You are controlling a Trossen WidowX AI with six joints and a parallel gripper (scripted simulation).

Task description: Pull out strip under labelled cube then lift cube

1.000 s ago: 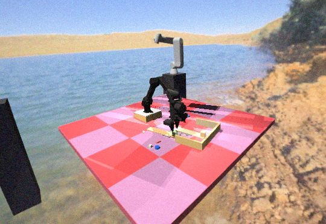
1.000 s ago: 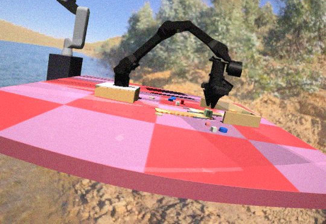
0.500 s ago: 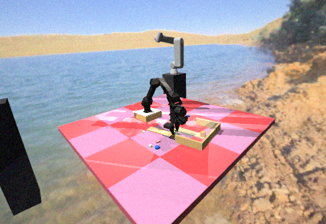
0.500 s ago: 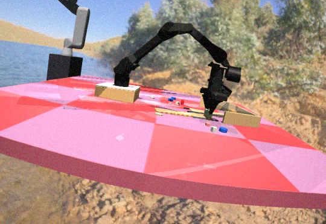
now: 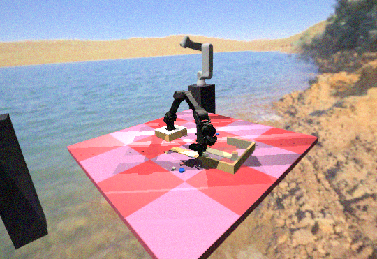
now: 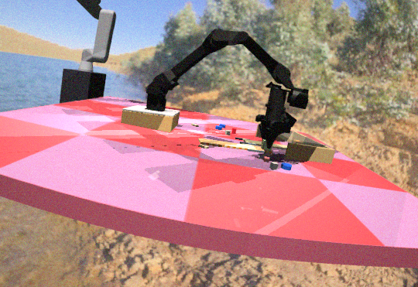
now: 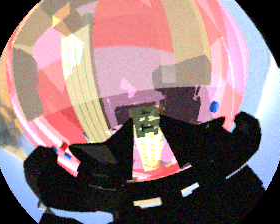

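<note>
My gripper tip is 20 mm past the pink block, 140 mm to the left of it and 10 mm above it. Round my gripper tip: labelled cube: 10 mm above.
</note>
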